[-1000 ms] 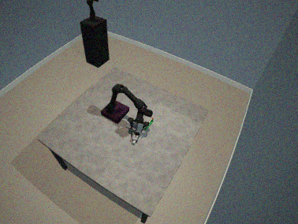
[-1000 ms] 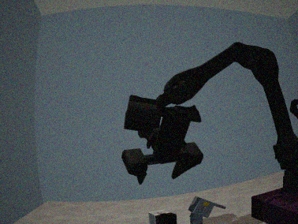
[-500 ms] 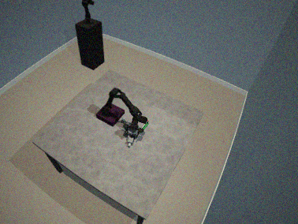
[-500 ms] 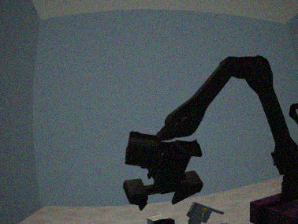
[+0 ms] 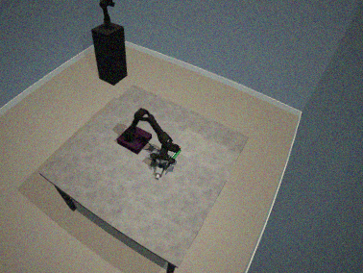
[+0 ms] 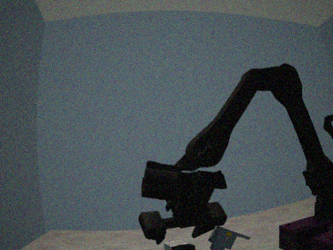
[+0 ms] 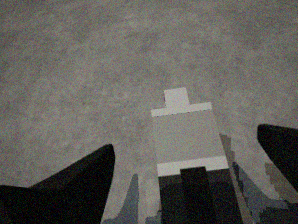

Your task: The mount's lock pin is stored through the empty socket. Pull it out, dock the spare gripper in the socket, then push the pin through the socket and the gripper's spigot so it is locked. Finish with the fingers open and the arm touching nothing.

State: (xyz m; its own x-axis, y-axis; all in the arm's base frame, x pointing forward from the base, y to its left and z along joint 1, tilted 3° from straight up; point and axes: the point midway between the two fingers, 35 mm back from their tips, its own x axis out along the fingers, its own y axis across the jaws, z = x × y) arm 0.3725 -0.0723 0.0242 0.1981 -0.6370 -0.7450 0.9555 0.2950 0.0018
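My gripper tip is now 10 mm to the left of the spare gripper and 40 mm above it. Round my gripper tip: green bar: 220 mm to the left, 40 mm below; then grey socket block: 100 mm behind, 110 mm to the left, 20 mm below.
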